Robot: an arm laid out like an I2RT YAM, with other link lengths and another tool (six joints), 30 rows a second.
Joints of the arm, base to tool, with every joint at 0 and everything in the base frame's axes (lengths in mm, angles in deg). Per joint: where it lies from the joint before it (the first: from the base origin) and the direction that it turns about. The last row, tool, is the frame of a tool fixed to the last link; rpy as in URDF.
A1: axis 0 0 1 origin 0 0 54.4
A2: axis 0 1 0 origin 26.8 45.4 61
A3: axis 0 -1 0 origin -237.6 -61.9 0
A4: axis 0 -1 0 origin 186.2 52.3 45.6
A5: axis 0 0 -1 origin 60.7 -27.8 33.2
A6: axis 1 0 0 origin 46.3 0 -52.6
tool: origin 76 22 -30 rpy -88.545 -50.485 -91.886
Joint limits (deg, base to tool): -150..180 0..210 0..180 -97..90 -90..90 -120..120
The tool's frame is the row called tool.
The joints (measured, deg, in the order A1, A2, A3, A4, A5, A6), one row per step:
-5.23 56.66 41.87 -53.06 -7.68 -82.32
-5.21 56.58 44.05 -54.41 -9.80 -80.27
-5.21 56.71 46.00 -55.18 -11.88 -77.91
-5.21 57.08 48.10 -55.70 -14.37 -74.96
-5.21 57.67 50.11 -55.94 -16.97 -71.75
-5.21 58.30 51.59 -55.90 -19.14 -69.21
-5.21 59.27 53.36 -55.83 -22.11 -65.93
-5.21 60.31 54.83 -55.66 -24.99 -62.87
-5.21 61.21 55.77 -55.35 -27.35 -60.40
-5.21 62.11 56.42 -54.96 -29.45 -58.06
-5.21 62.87 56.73 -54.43 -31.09 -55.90
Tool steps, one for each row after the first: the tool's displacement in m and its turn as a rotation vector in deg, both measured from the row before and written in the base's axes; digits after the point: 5 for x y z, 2 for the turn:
0.00239 0.00540 0.00736 2.67 -0.84 -1.04
0.00317 0.00537 0.00667 2.77 -0.86 -1.29
0.00413 0.00649 0.00729 3.40 -0.85 -1.57
0.00455 0.00683 0.00712 3.65 -0.65 -1.64
0.00398 0.00561 0.00537 3.01 -0.38 -1.17
0.00472 0.00759 0.00654 4.07 -0.08 -1.33
0.00417 0.00724 0.00563 3.91 0.27 -1.09
0.00318 0.00585 0.00385 3.19 0.45 -0.79
0.00267 0.00521 0.00278 2.91 0.71 -0.77
0.00217 0.00417 0.00160 2.43 0.79 -0.82

